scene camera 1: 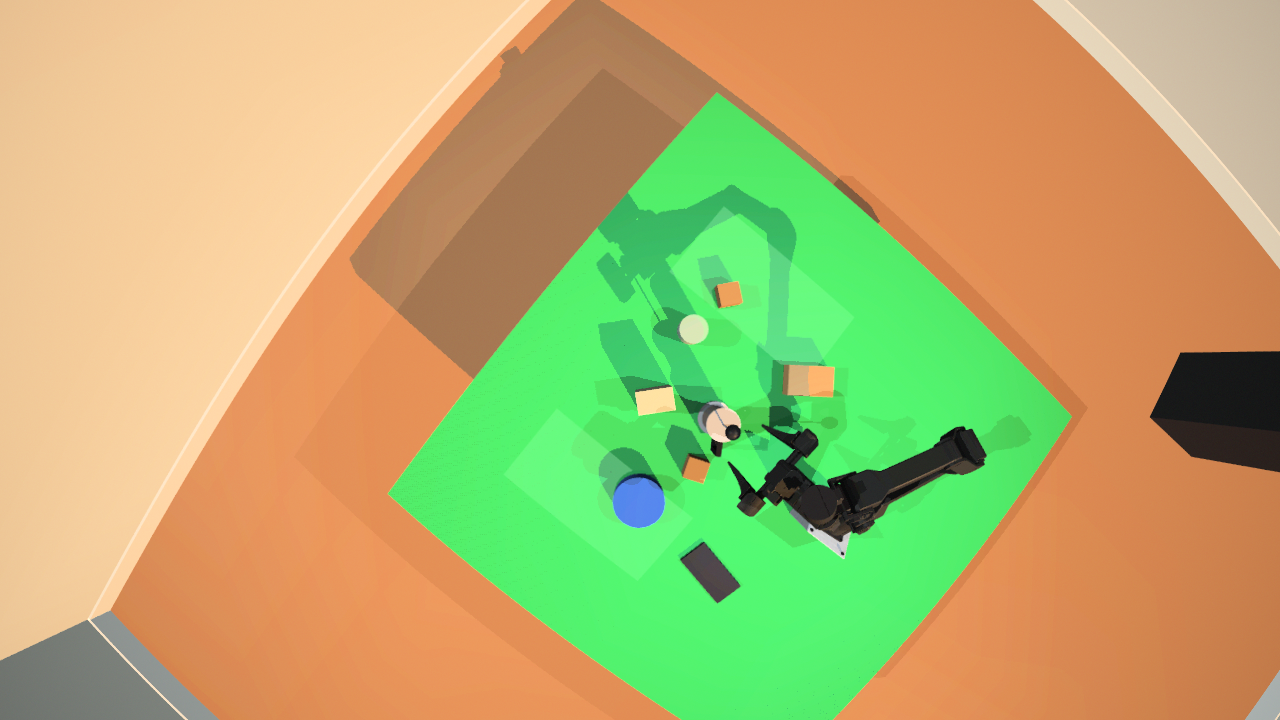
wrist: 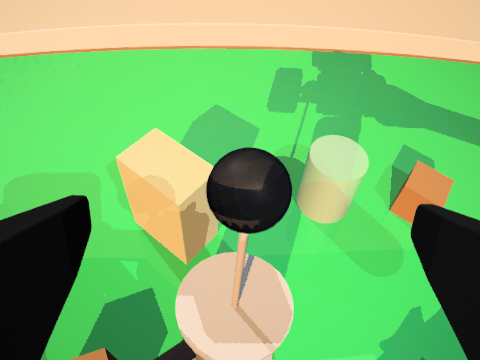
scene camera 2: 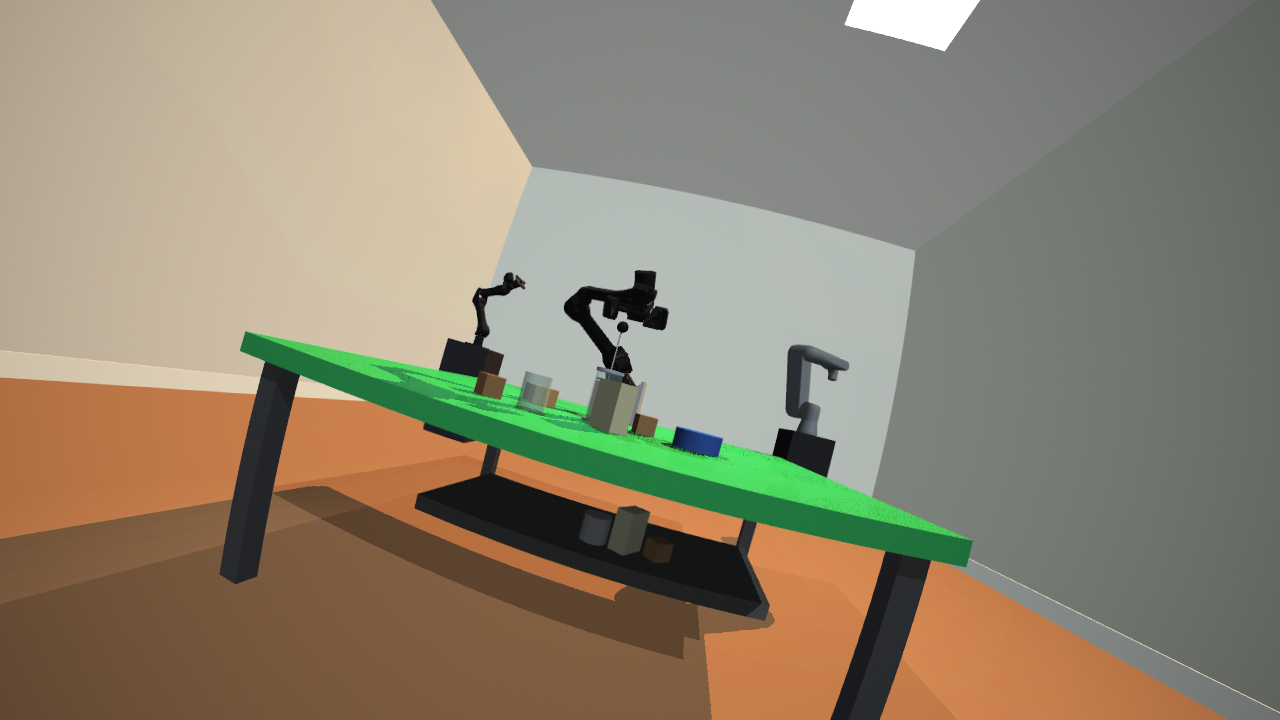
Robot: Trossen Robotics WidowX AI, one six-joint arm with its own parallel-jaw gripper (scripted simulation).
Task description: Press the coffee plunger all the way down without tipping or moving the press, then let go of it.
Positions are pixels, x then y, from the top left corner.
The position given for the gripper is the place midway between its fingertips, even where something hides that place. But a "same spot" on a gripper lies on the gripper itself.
gripper: scene camera 1; wrist; scene camera 2 626,320
dark flat slab: scene camera 1 702,563; not seen in the wrist view (out of frame); not seen in scene camera 2 (hidden by a blue disc)
cream block: scene camera 1 658,399; wrist 165,183; scene camera 2 613,405
blue disc: scene camera 1; scene camera 2; not seen in the wrist view (out of frame)
same spot on gripper: (wrist: 50,240) = (scene camera 1: 738,470)
same spot on blue disc: (scene camera 2: 691,440) = (scene camera 1: 623,480)
